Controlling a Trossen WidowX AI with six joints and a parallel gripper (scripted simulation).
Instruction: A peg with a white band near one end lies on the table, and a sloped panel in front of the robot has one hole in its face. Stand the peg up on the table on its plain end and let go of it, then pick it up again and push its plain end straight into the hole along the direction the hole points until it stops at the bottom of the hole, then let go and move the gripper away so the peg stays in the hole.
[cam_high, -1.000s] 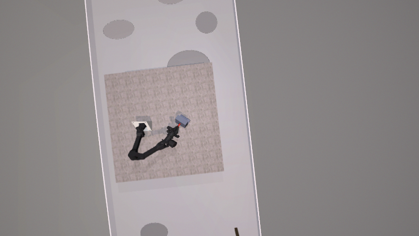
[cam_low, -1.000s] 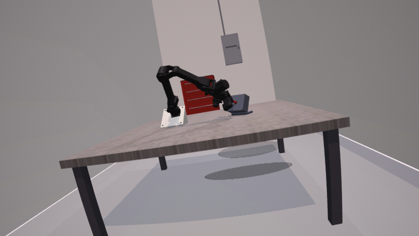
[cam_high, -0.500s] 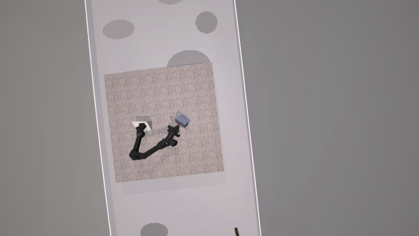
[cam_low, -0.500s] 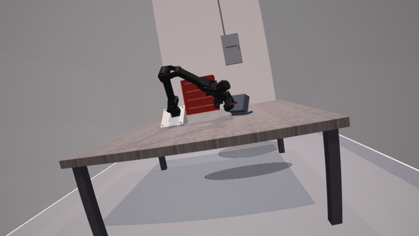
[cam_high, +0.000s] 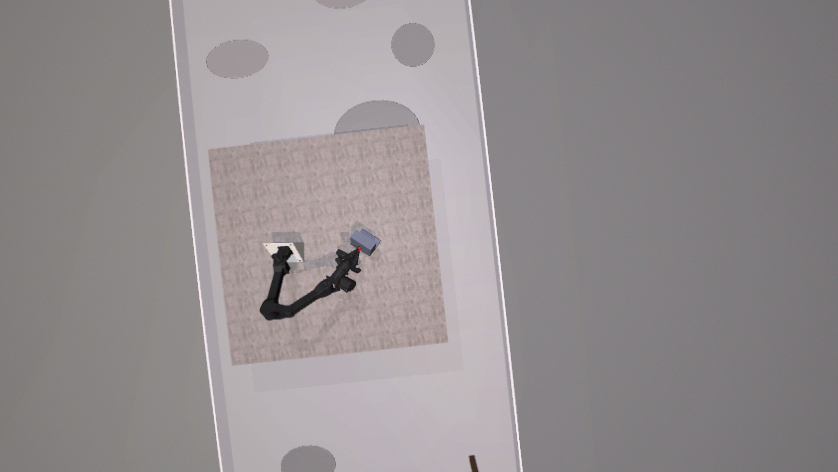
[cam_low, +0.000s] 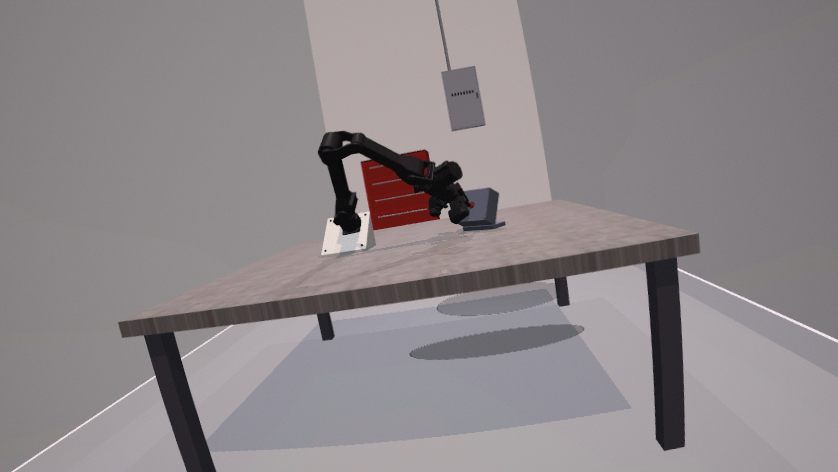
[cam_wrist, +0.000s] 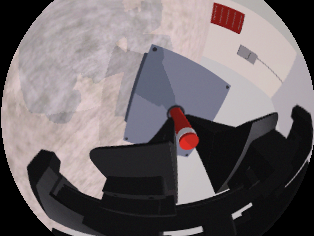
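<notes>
Now: gripper tip 1 cm to the left of the red peg, 1 cm below it and 1 cm past it. Round my gripper tip: sloped panel: 3 cm to the left, 2 cm below, 2 cm ahead.
</notes>
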